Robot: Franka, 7 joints.
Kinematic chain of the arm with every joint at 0, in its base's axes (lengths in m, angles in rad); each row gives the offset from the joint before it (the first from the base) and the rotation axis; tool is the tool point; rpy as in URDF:
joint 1: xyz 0 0 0.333 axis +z
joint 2: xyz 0 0 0 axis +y
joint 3: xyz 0 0 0.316 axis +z
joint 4: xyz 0.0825 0 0 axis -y
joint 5: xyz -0.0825 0 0.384 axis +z
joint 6: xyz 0 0 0 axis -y
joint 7: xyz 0.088 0 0 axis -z
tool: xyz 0 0 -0.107 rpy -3.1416 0 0
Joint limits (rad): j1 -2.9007..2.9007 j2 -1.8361..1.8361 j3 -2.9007..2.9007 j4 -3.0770..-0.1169 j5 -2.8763..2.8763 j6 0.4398..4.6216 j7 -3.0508..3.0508
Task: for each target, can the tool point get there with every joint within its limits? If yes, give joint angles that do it. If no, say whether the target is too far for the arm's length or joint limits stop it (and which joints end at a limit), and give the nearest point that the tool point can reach.
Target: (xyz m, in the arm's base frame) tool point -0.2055 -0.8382 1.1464
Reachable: no: too far | nearest point -0.1487 -0.6063 0.9214 | short by 0.328 m
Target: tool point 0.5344 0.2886 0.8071
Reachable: yes | joints 1.5986 0.4848 -1.4290 -1.2201 -1.1844 2.0045 2.2310
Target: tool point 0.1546 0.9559 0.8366
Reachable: no: too far | nearest point 0.1215 0.7514 0.7288 | short by 0.234 m
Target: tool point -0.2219 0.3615 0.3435
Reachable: yes | joints 0.0606 -0.0647 2.3707 -2.5787 -1.8158 1.1347 2.5526
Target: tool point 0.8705 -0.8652 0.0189
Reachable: no: too far | nearest point 0.5895 -0.5859 0.1203 | short by 0.409 m
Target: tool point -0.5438 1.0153 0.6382
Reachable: no: too far | nearest point -0.3915 0.7310 0.5527 | short by 0.334 m
